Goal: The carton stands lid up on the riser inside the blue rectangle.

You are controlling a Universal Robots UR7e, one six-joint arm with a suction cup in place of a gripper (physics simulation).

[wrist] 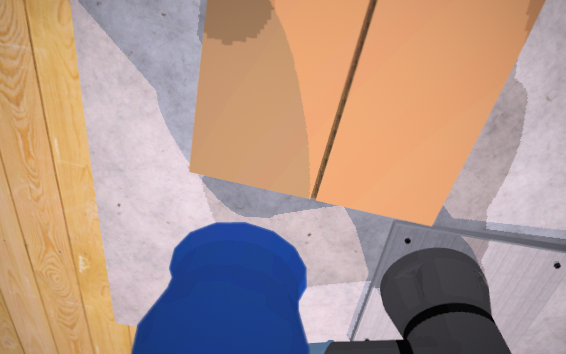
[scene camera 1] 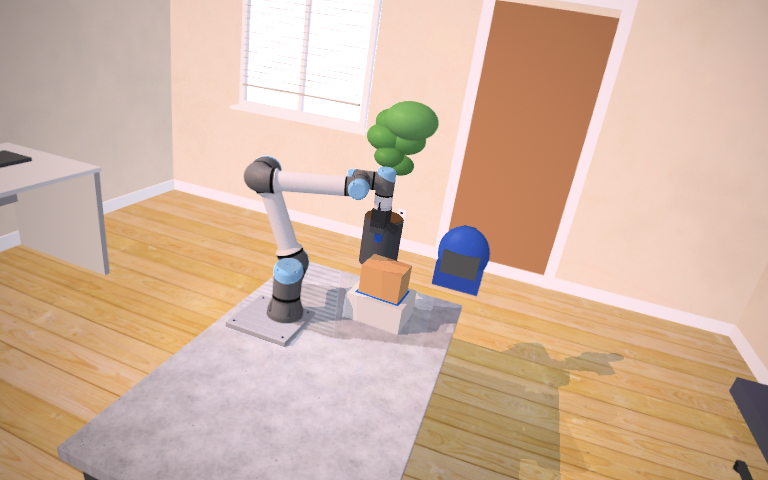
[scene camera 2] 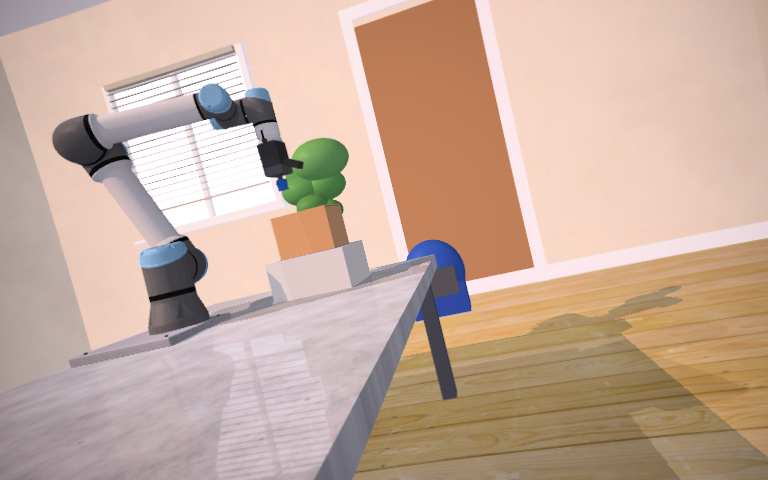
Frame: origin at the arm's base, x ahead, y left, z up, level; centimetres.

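Seen in the pictures: hand at its tool point: (wrist: 237, 278) (scene camera 1: 377, 240) (scene camera 2: 283, 189); arm's base at its link origin: (wrist: 430, 287) (scene camera 1: 284, 313) (scene camera 2: 180, 326).
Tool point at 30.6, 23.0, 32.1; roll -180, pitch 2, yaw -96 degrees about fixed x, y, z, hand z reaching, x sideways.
Offsets run from my tool point to a thing's top centre, as dx, dy, dz. "spot": to the spot under its first point. Level surfaces: height alone.
The orange-brown carton @[+6.3, -3.8, -8.5] (scene camera 1: 385, 280) (scene camera 2: 308, 232) (wrist: 390, 115) stands upright on the pale riser @[+6.2, -4.0, -21.5] (scene camera 1: 376, 314) (scene camera 2: 322, 276). Its top face is up, with a dark seam along it in the wrist view. The blue rectangle @[spot: +5.0, -10.8, -21.6] (scene camera 1: 376, 298) shows as a line along the carton's foot in scene camera 1; the carton hides the rest. In the wrist view the riser and the rectangle do not show. My gripper, a blue suction cup (scene camera 1: 378, 238) (scene camera 2: 282, 185) (wrist: 240, 250), is open and holds nothing. It hangs above the carton, apart from its top.
The grey table @[dz -33.5] (scene camera 1: 254, 407) (scene camera 2: 141, 407) carries the riser and the arm's base plate (scene camera 1: 249, 325) (scene camera 2: 124, 348). A dark plant pot (scene camera 1: 370, 249) stands behind the carton. A blue helmet-like object (scene camera 1: 464, 243) (scene camera 2: 433, 251) is beyond the table's far right corner. A white desk (scene camera 1: 50, 169) is at left.
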